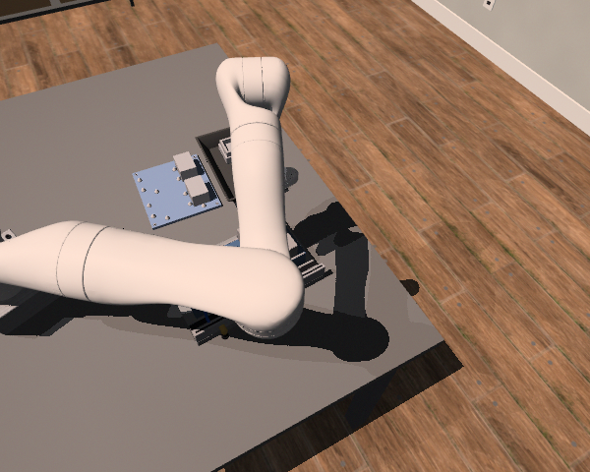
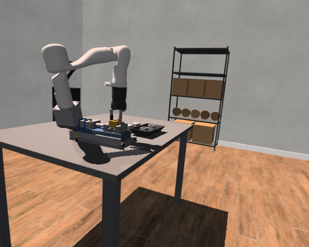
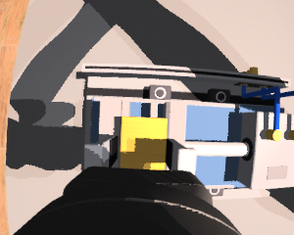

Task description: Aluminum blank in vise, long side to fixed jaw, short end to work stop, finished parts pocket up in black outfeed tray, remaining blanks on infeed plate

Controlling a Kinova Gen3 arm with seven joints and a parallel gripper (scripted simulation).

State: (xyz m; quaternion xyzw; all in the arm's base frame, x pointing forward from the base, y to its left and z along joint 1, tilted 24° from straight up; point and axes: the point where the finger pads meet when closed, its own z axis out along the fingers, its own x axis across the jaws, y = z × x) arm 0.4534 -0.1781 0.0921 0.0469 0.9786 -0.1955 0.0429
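Now: the yellow brass blank 30 mm below my hand. The rest, counted from my hand: vise 80 mm below, 70 mm behind, 10 mm to the left; then fixed jaw 50 mm below, 30 mm ahead; then infeed plate 310 mm to the left, 120 mm below, 60 mm behind.
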